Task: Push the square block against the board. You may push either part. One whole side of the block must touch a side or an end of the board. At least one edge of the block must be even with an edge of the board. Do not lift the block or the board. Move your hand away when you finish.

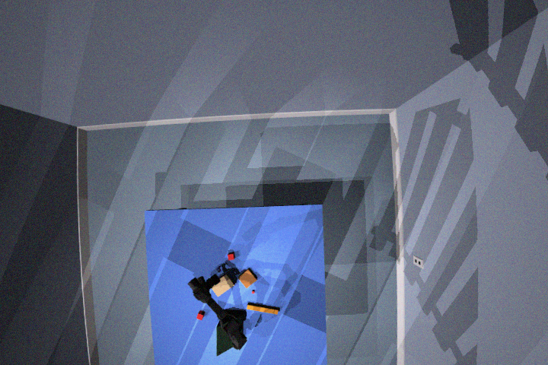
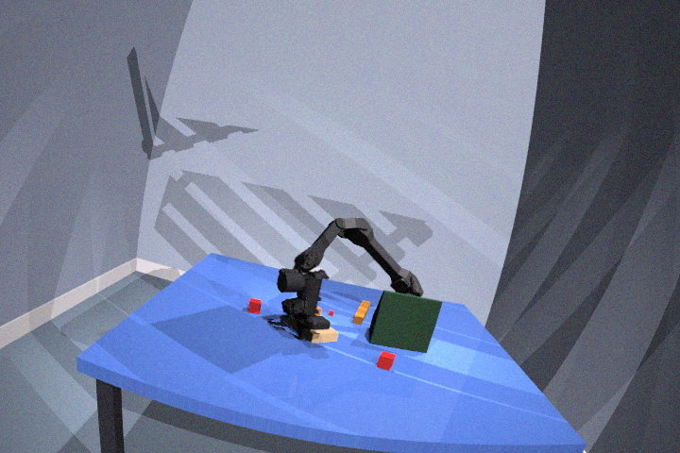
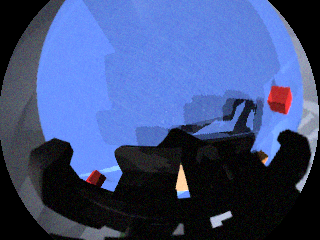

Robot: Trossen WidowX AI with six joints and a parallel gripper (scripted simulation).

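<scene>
Now: the pale tan board 2 cm behind my gripper tip, 9 cm to the right of it and 1 cm above it. From my gripper tip the other things lie so: brown square block (4 cm ahead, 26 cm to the right, 1 cm above); then narrow orange strip (17 cm behind, 39 cm to the right, 1 cm above); then tiny red piece (6 cm behind, 31 cm to the right).
</scene>
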